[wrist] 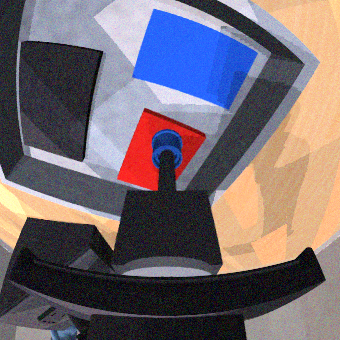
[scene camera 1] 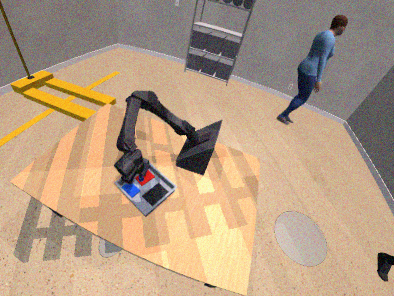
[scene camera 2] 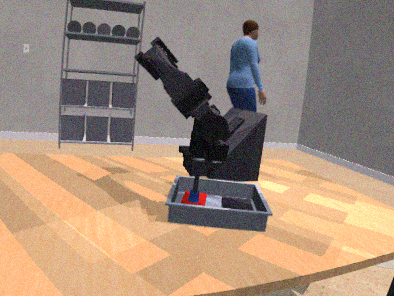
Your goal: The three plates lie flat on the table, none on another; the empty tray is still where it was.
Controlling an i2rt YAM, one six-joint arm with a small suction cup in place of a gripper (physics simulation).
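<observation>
A grey tray stands on the wooden table in front of the arm's base. All three plates lie inside it, side by side, none on another. They are a red plate, a blue plate and a black plate. My suction cup points straight down onto the red plate's middle and holds nothing. The red plate lies flat on the tray floor. The tray wall hides the blue plate in scene camera 2.
The arm's black wedge base stands just behind the tray. Off the table are a shelf rack, a walking person, yellow beams and a grey floor disc.
</observation>
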